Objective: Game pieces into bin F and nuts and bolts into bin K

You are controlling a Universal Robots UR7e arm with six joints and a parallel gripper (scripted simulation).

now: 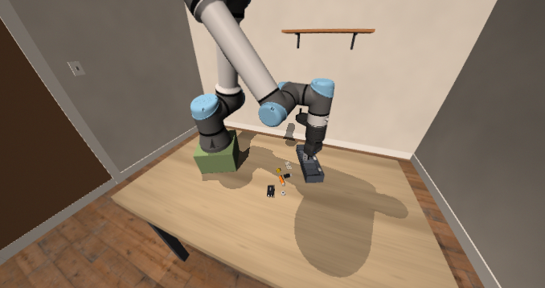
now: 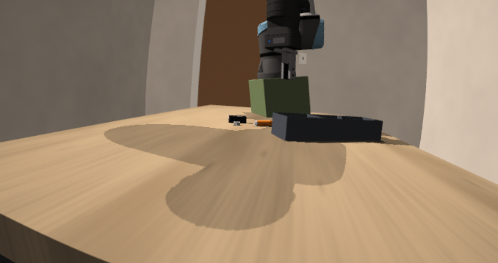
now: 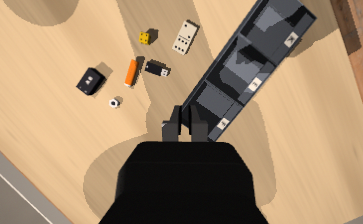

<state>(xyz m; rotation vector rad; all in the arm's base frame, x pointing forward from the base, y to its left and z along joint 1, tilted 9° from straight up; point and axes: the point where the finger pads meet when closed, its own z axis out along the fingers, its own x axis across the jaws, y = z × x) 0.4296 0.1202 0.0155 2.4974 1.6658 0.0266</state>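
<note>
My gripper is now 12 cm above the dark bin row, 10 cm to the right of it and 1 cm past it. Also, from my hand: orange battery (13 cm below, 8 cm behind, 7 cm to the right); then white domino (13 cm below, 10 cm behind, 4 cm to the left); then black USB stick (13 cm below, 7 cm behind, 2 cm to the right).
</note>
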